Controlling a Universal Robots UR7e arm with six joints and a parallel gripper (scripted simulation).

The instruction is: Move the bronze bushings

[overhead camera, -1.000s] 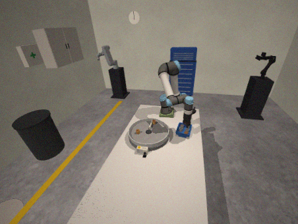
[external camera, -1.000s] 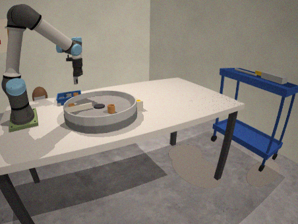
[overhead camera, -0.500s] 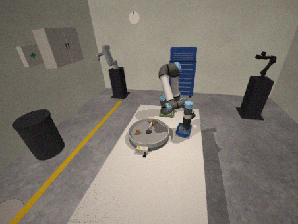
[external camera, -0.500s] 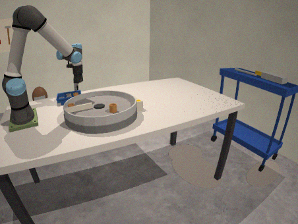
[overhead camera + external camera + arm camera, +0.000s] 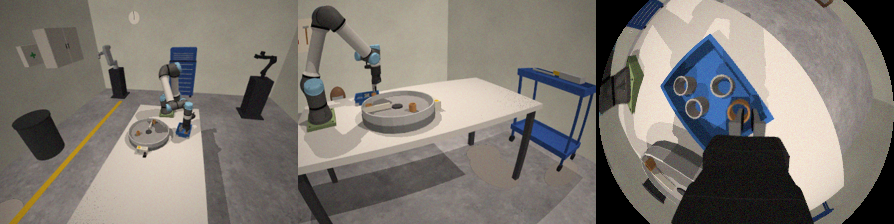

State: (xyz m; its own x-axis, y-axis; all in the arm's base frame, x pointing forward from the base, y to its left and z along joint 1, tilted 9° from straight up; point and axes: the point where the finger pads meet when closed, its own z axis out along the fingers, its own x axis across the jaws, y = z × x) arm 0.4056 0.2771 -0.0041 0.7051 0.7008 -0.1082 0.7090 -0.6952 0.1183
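My gripper is now 70 mm past the blue crate, 50 mm above it and 30 mm to the left of it. Round my hand: grey turntable: 390 mm to the right, 70 mm ahead, 20 mm below.
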